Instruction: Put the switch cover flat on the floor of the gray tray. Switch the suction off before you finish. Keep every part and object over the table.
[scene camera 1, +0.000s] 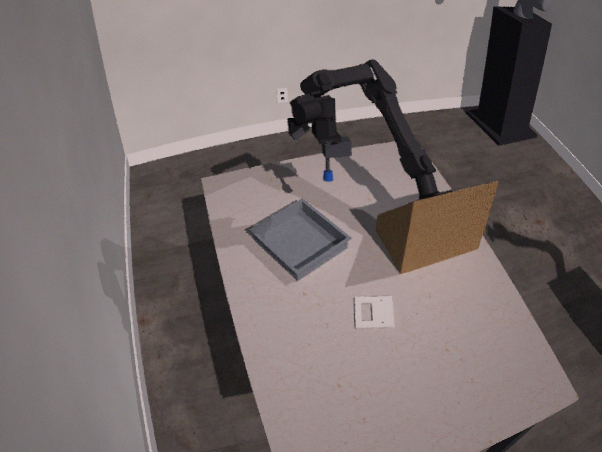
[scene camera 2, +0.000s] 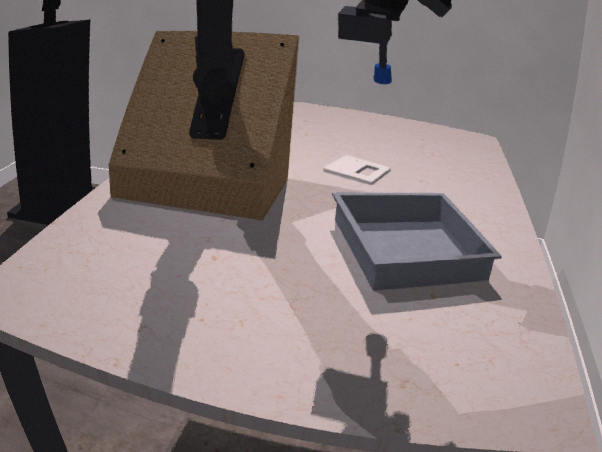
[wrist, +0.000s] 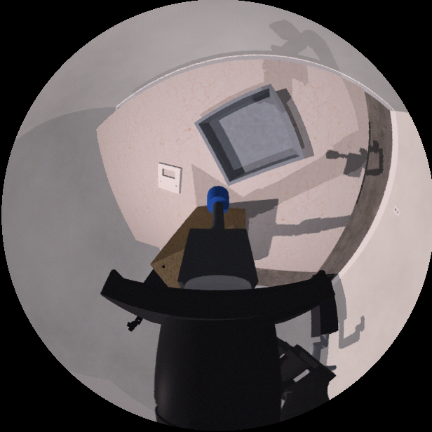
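Observation:
The white switch cover (scene camera 1: 383, 312) (scene camera 2: 346, 166) (wrist: 176, 184) lies flat on the table, outside the tray, with its rectangular opening showing. The gray tray (scene camera 1: 295, 233) (scene camera 2: 412, 245) (wrist: 257, 127) stands upright on the table, and its floor is bare. My gripper, a blue suction cup (scene camera 1: 328, 176) (scene camera 2: 382, 74) (wrist: 218, 199), points down and hangs high above the table, apart from both the tray and the switch cover. It is open, with nothing on it.
A brown wedge-shaped block (scene camera 1: 445, 230) (scene camera 2: 165, 110) (wrist: 176, 240) carries the arm's base and stands beside the switch cover and tray. The pale table (scene camera 1: 400, 380) (scene camera 2: 240, 320) has edges near the tray. A dark pedestal (scene camera 1: 515, 75) (scene camera 2: 50, 120) stands beyond the table.

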